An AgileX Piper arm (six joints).
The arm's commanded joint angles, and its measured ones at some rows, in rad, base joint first. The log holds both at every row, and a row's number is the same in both.
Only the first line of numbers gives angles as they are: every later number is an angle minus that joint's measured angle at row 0.
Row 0, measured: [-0.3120, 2.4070, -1.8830, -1.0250, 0.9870, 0.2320]
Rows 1 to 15, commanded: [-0.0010, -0.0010, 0.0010, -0.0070, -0.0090, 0.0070]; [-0.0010, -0.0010, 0.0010, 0.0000, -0.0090, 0.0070]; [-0.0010, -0.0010, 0.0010, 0.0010, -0.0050, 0.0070]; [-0.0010, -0.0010, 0.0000, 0.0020, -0.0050, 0.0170]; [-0.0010, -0.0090, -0.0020, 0.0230, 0.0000, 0.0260]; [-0.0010, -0.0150, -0.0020, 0.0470, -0.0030, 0.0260]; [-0.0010, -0.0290, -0.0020, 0.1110, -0.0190, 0.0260]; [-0.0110, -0.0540, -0.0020, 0.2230, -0.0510, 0.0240]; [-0.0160, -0.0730, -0.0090, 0.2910, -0.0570, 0.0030]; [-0.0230, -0.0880, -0.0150, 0.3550, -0.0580, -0.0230]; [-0.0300, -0.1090, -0.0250, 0.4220, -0.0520, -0.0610]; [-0.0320, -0.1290, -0.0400, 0.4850, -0.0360, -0.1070]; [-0.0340, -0.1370, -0.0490, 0.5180, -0.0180, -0.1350]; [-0.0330, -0.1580, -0.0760, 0.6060, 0.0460, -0.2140]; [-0.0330, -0.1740, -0.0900, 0.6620, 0.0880, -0.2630]
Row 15, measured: [-0.0290, -0.1460, -0.0740, 0.5840, 0.0240, -0.1910]
